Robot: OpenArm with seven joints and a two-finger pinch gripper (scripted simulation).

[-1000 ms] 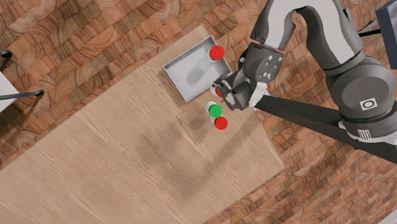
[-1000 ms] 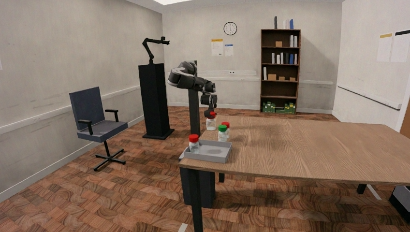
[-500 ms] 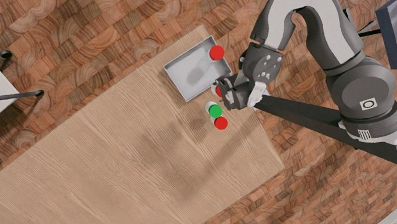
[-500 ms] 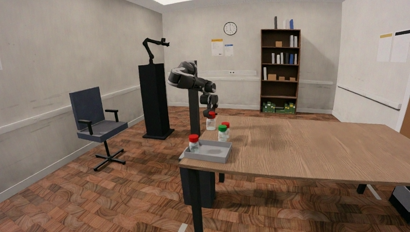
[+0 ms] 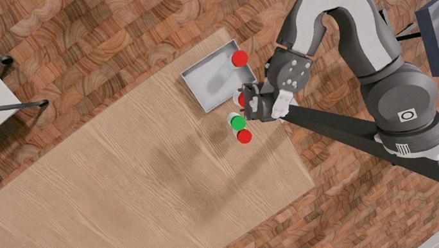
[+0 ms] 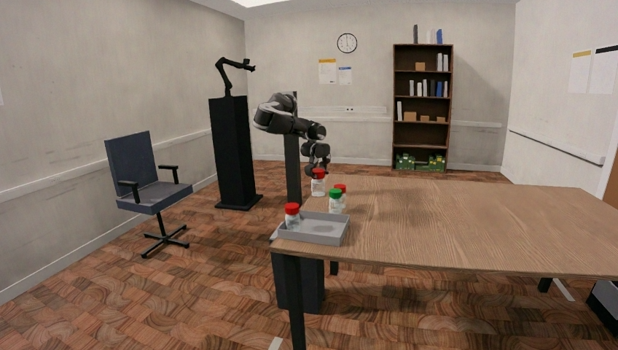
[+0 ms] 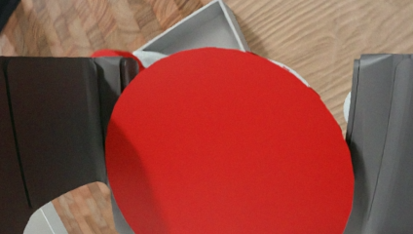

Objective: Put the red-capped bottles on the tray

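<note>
My gripper is now 1 cm short of the grey tray, 10 cm to the left of it and 19 cm above it. From my hand the other things lie so: green-capped bottle: 6 cm ahead, 8 cm to the left, 16 cm below.
</note>
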